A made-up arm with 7 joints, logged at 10 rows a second.
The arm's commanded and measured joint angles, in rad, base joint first. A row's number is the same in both.
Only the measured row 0 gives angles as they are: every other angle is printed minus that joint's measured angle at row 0.
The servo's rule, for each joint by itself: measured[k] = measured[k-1] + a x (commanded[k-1-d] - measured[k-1]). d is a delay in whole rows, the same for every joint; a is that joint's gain. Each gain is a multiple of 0.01, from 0.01 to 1. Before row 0 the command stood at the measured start. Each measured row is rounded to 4 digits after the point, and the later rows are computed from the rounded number. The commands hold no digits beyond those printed.
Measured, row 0:
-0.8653 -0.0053 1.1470 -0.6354 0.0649 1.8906 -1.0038
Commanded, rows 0 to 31:
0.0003 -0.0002 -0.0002 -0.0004 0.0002 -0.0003 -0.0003
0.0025 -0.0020 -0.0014 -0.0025 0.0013 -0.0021 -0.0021
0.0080 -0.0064 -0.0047 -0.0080 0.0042 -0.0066 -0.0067
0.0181 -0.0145 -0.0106 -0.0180 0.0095 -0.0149 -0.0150
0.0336 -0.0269 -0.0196 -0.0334 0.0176 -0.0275 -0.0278
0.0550 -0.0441 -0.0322 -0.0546 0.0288 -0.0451 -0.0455
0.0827 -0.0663 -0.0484 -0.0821 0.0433 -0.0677 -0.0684
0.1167 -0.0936 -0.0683 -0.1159 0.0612 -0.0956 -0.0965
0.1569 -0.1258 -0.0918 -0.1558 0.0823 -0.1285 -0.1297
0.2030 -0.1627 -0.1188 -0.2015 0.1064 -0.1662 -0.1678
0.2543 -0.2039 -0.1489 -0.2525 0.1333 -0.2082 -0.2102
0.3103 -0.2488 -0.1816 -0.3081 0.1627 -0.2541 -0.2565
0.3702 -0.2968 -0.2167 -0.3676 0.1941 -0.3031 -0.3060
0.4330 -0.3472 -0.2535 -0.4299 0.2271 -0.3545 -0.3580
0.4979 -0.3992 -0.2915 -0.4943 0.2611 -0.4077 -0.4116
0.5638 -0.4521 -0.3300 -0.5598 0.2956 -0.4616 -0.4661
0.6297 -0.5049 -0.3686 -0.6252 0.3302 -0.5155 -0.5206
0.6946 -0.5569 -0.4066 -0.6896 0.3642 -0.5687 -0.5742
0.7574 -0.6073 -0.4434 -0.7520 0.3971 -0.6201 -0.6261
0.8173 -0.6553 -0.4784 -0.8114 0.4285 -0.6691 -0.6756
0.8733 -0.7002 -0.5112 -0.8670 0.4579 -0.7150 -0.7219
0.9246 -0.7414 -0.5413 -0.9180 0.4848 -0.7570 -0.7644
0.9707 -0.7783 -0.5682 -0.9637 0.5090 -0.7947 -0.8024
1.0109 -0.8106 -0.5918 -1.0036 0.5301 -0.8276 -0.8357
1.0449 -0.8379 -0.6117 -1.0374 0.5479 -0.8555 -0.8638
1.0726 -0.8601 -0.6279 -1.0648 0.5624 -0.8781 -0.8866
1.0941 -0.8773 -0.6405 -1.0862 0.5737 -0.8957 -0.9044
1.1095 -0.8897 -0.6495 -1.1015 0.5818 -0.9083 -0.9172
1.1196 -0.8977 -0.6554 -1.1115 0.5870 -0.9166 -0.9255
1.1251 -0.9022 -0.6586 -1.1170 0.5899 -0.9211 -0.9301
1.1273 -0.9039 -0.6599 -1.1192 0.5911 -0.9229 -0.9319
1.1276 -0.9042 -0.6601 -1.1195 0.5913 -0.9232 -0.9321
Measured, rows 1 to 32:
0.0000 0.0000 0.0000 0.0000 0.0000 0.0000 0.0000
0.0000 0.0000 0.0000 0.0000 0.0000 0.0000 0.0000
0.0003 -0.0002 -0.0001 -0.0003 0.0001 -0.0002 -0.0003
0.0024 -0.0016 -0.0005 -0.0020 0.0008 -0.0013 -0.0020
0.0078 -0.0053 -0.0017 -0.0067 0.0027 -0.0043 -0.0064
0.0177 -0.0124 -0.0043 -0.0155 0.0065 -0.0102 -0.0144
0.0330 -0.0236 -0.0087 -0.0295 0.0127 -0.0199 -0.0269
0.0541 -0.0394 -0.0155 -0.0491 0.0217 -0.0340 -0.0442
0.0816 -0.0601 -0.0250 -0.0748 0.0338 -0.0529 -0.0667
0.1153 -0.0859 -0.0376 -0.1069 0.0491 -0.0768 -0.0944
0.1552 -0.1166 -0.0533 -0.1450 0.0677 -0.1058 -0.1272
0.2011 -0.1521 -0.0723 -0.1891 0.0894 -0.1396 -0.1650
0.2522 -0.1920 -0.0945 -0.2386 0.1140 -0.1780 -0.2070
0.3080 -0.2357 -0.1198 -0.2928 0.1413 -0.2206 -0.2530
0.3677 -0.2827 -0.1479 -0.3511 0.1709 -0.2668 -0.3023
0.4304 -0.3324 -0.1785 -0.4126 0.2024 -0.3159 -0.3541
0.4952 -0.3838 -0.2113 -0.4763 0.2353 -0.3673 -0.4076
0.5611 -0.4364 -0.2457 -0.5414 0.2691 -0.4201 -0.4620
0.6270 -0.4891 -0.2813 -0.6068 0.3033 -0.4735 -0.5165
0.6919 -0.5413 -0.3176 -0.6714 0.3374 -0.5268 -0.5702
0.7548 -0.5921 -0.3541 -0.7343 0.3708 -0.5790 -0.6222
0.8148 -0.6408 -0.3901 -0.7944 0.4031 -0.6295 -0.6719
0.8710 -0.6865 -0.4252 -0.8510 0.4338 -0.6774 -0.7184
0.9225 -0.7288 -0.4589 -0.9033 0.4624 -0.7220 -0.7612
0.9688 -0.7669 -0.4906 -0.9504 0.4885 -0.7627 -0.7995
1.0092 -0.8005 -0.5199 -0.9919 0.5118 -0.7990 -0.8332
1.0435 -0.8293 -0.5465 -1.0274 0.5320 -0.8306 -0.8617
1.0714 -0.8530 -0.5701 -1.0566 0.5490 -0.8572 -0.8849
1.0932 -0.8717 -0.5905 -1.0797 0.5628 -0.8788 -0.9030
1.1088 -0.8856 -0.6076 -1.0967 0.5734 -0.8953 -0.9162
1.1192 -0.8949 -0.6215 -1.1082 0.5810 -0.9072 -0.9248
1.1249 -0.9005 -0.6323 -1.1151 0.5860 -0.9150 -0.9297
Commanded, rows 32 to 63:
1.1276 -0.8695 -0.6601 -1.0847 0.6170 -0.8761 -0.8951
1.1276 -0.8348 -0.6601 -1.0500 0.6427 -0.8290 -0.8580
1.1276 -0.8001 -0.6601 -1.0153 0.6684 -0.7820 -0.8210
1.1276 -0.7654 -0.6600 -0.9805 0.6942 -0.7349 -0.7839
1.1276 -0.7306 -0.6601 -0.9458 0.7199 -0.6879 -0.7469
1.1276 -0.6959 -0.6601 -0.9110 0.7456 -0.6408 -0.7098
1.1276 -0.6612 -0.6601 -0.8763 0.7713 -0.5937 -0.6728
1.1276 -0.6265 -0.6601 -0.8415 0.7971 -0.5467 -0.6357
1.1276 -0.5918 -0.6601 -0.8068 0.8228 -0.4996 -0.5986
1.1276 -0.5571 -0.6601 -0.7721 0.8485 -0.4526 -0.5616
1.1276 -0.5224 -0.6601 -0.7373 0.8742 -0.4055 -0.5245
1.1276 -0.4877 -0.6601 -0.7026 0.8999 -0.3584 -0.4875
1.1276 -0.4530 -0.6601 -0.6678 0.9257 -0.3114 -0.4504
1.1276 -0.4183 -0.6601 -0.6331 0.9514 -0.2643 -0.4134
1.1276 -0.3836 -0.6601 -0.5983 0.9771 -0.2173 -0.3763
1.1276 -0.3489 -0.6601 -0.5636 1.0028 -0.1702 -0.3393
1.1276 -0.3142 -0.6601 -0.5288 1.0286 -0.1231 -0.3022
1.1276 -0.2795 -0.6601 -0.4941 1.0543 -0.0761 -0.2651
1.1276 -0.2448 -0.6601 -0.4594 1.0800 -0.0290 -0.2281
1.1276 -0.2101 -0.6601 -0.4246 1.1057 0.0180 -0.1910
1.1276 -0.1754 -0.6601 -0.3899 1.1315 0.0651 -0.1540
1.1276 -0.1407 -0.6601 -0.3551 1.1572 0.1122 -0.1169
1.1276 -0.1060 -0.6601 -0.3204 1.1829 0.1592 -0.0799
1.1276 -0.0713 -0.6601 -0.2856 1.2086 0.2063 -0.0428
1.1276 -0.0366 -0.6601 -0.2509 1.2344 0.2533 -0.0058
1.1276 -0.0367 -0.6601 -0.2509 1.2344 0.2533 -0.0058
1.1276 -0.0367 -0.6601 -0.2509 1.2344 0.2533 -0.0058
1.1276 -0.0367 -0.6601 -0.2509 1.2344 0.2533 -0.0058
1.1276 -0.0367 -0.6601 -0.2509 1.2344 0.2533 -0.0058
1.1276 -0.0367 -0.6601 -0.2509 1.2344 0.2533 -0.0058
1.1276 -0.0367 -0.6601 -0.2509 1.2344 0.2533 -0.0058
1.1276 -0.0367 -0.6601 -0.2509 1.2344 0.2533 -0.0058
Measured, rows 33 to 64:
1.1272 -0.9031 -0.6403 -1.1183 0.5889 -0.9194 -0.9317
1.1276 -0.9039 -0.6460 -1.1192 0.5902 -0.9215 -0.9321
1.1276 -0.8774 -0.6501 -1.0923 0.6052 -0.8961 -0.8977
1.1276 -0.8446 -0.6530 -1.0593 0.6262 -0.8585 -0.8608
1.1276 -0.8103 -0.6551 -1.0250 0.6498 -0.8157 -0.8238
1.1276 -0.7757 -0.6565 -0.9903 0.6747 -0.7705 -0.7867
1.1276 -0.7410 -0.6575 -0.9556 0.7000 -0.7242 -0.7497
1.1276 -0.7063 -0.6583 -0.9208 0.7255 -0.6775 -0.7126
1.1276 -0.6716 -0.6588 -0.8861 0.7511 -0.6306 -0.6756
1.1276 -0.6369 -0.6592 -0.8513 0.7769 -0.5836 -0.6385
1.1276 -0.6022 -0.6595 -0.8166 0.8026 -0.5366 -0.6014
1.1276 -0.5675 -0.6597 -0.7819 0.8283 -0.4896 -0.5644
1.1276 -0.5328 -0.6598 -0.7471 0.8540 -0.4425 -0.5273
1.1276 -0.4981 -0.6599 -0.7124 0.8797 -0.3954 -0.4903
1.1276 -0.4634 -0.6600 -0.6776 0.9055 -0.3484 -0.4532
1.1276 -0.4287 -0.6600 -0.6429 0.9312 -0.3013 -0.4162
1.1276 -0.3940 -0.6600 -0.6081 0.9569 -0.2543 -0.3791
1.1276 -0.3593 -0.6600 -0.5734 0.9826 -0.2072 -0.3421
1.1276 -0.3246 -0.6600 -0.5386 1.0084 -0.1601 -0.3050
1.1276 -0.2899 -0.6600 -0.5039 1.0341 -0.1131 -0.2679
1.1276 -0.2552 -0.6600 -0.4692 1.0598 -0.0660 -0.2309
1.1276 -0.2205 -0.6600 -0.4344 1.0855 -0.0190 -0.1938
1.1276 -0.1858 -0.6600 -0.3997 1.1113 0.0281 -0.1568
1.1276 -0.1511 -0.6600 -0.3649 1.1370 0.0752 -0.1197
1.1276 -0.1164 -0.6600 -0.3302 1.1627 0.1222 -0.0827
1.1276 -0.0817 -0.6600 -0.2954 1.1884 0.1693 -0.0456
1.1276 -0.0470 -0.6600 -0.2607 1.2142 0.2163 -0.0086
1.1276 -0.0391 -0.6600 -0.2531 1.2255 0.2370 -0.0060
1.1276 -0.0373 -0.6600 -0.2514 1.2305 0.2461 -0.0058
1.1276 -0.0368 -0.6600 -0.2510 1.2327 0.2501 -0.0058
1.1276 -0.0367 -0.6600 -0.2509 1.2337 0.2519 -0.0058
1.1276 -0.0367 -0.6600 -0.2509 1.2341 0.2527 -0.0058

